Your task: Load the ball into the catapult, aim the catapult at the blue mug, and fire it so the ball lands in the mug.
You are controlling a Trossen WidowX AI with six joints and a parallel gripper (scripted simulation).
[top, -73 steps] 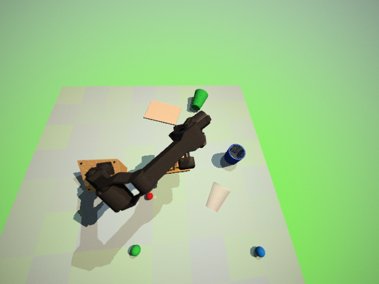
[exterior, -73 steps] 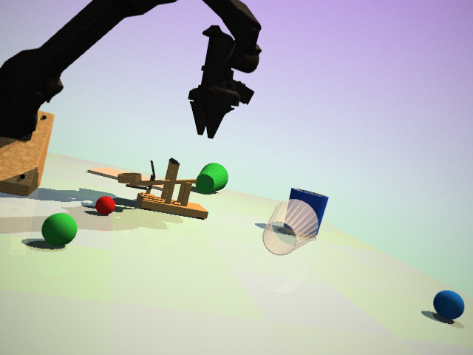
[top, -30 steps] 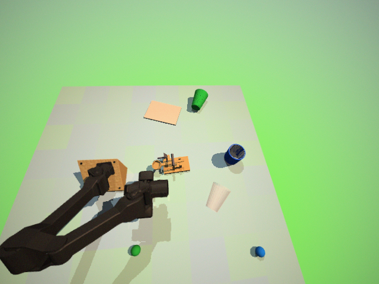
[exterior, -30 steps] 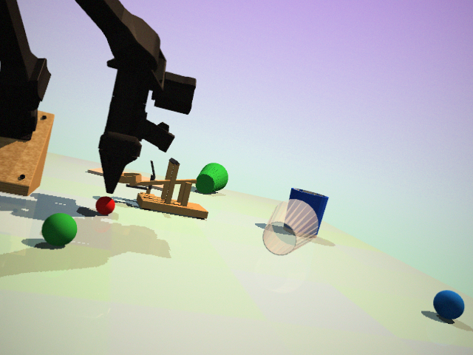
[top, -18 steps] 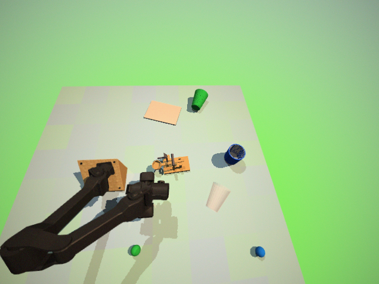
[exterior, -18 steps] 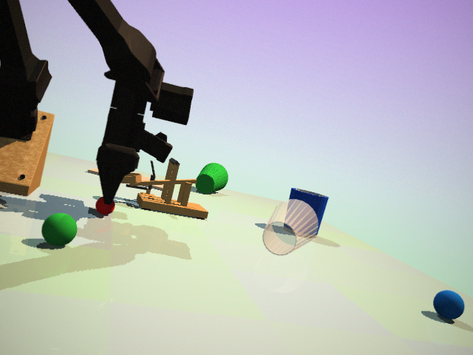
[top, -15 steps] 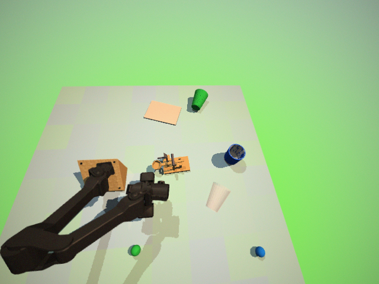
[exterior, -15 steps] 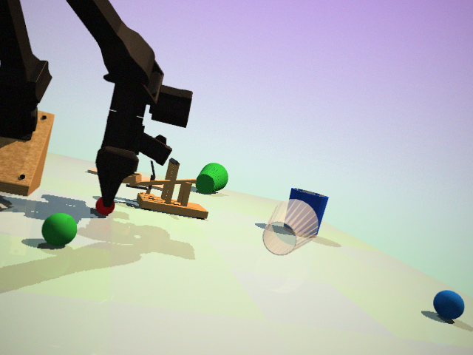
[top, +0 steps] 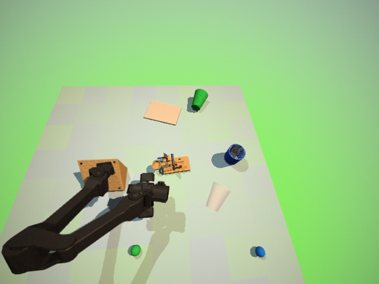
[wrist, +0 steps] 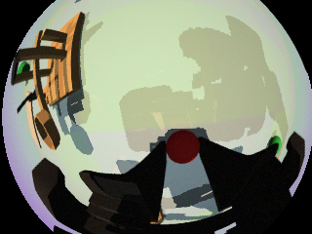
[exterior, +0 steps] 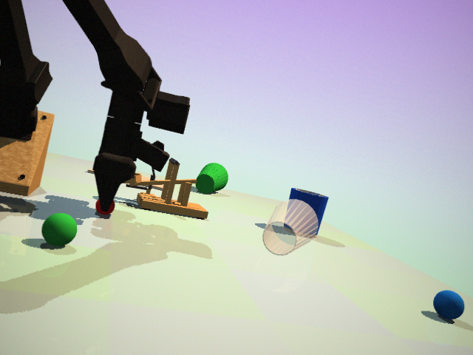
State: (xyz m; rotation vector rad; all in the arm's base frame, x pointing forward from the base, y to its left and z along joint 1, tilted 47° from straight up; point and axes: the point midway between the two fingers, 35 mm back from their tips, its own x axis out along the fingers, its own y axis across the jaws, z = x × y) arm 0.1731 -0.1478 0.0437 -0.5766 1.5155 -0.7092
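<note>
My gripper tip is 16 cm to the right of the wooden catapult, 11 cm short of it and 4 cm below it. The rest, counted from my gripper tip: catapult frame 14 cm to the left, 13 cm ahead, 7 cm above; then red ball 1 cm above; then green ball 21 cm to the right, 6 cm behind, 1 cm above.
</note>
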